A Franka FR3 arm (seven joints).
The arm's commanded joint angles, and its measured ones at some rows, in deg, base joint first. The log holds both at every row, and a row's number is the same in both.
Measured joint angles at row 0:
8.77 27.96 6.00 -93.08 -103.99 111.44 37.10
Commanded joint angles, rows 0 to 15:
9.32 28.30 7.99 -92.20 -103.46 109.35 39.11
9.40 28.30 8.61 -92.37 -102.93 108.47 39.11
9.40 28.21 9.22 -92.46 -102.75 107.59 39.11
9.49 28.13 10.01 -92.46 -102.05 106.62 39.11
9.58 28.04 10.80 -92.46 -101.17 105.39 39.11
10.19 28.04 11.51 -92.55 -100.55 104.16 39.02
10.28 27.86 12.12 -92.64 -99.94 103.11 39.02
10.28 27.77 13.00 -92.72 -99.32 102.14 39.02
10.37 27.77 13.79 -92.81 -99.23 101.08 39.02
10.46 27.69 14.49 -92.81 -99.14 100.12 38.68
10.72 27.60 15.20 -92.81 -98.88 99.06 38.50
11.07 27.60 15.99 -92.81 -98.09 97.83 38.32
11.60 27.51 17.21 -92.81 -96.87 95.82 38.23
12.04 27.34 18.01 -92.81 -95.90 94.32 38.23
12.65 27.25 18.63 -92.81 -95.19 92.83 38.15
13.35 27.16 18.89 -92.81 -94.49 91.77 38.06
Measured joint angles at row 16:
11.28 27.92 17.30 -93.47 -96.40 94.44 36.10
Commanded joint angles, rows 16 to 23:
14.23 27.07 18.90 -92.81 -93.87 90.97 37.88
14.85 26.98 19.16 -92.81 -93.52 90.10 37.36
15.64 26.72 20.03 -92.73 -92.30 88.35 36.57
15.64 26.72 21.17 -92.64 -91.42 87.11 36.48
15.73 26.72 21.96 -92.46 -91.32 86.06 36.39
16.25 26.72 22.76 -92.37 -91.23 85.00 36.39
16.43 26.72 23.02 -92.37 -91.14 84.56 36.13
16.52 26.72 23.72 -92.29 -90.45 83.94 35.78
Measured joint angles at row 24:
15.83 27.67 22.36 -93.40 -91.42 85.69 35.71
